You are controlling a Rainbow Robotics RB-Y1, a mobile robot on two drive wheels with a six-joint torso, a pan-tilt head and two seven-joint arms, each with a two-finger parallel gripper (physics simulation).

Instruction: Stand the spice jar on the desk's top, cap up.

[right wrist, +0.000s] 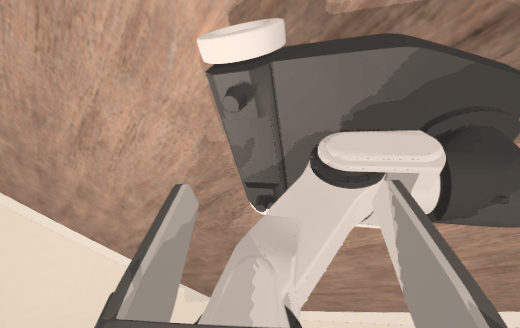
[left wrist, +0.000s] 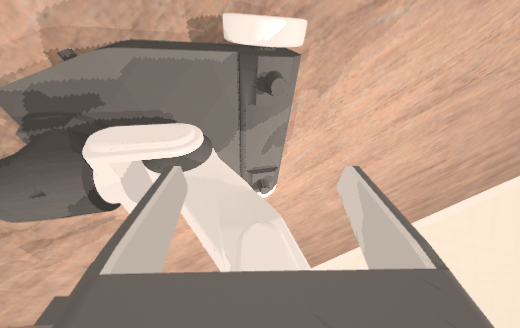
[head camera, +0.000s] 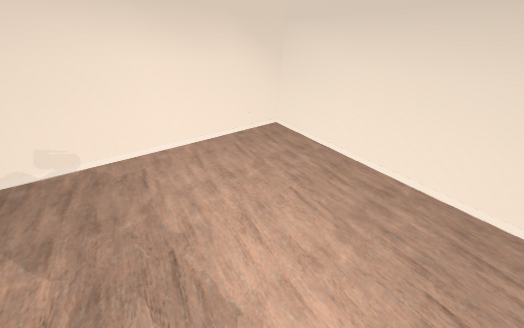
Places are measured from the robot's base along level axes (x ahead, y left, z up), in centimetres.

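Where they show: left gripper, fingertip midpoint: (left wrist: 263, 176); right gripper, fingertip midpoint: (right wrist: 282, 193).
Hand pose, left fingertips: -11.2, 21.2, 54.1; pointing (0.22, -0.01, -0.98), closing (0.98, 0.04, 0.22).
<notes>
After its pixels a point has its place, as x, y, z.
The spice jar and the desk do not show in the head view or in either wrist view. My left gripper (left wrist: 263, 176) @[-11.2, 21.2, 54.1] is open, its two fingers wide apart with no object between them. My right gripper (right wrist: 282, 193) @[-15.5, -25.1, 53.7] is open in the same way, with no object between its fingers. Behind the fingers, both wrist views show parts of my own body and the floor.
The head view shows a brown wood floor (head camera: 280, 215) @[107.4, -28.0, 0.1] that meets two cream walls (head camera: 125, 75) @[228.4, 159.0, 107.6] (head camera: 425, 100) @[184.9, -186.7, 101.7] at a corner. My dark wheeled base (left wrist: 190, 90) @[-19.2, 14.6, 16.9] (right wrist: 340, 85) @[-21.5, -16.5, 16.9] and white torso parts lie beyond the fingers in the wrist views.
</notes>
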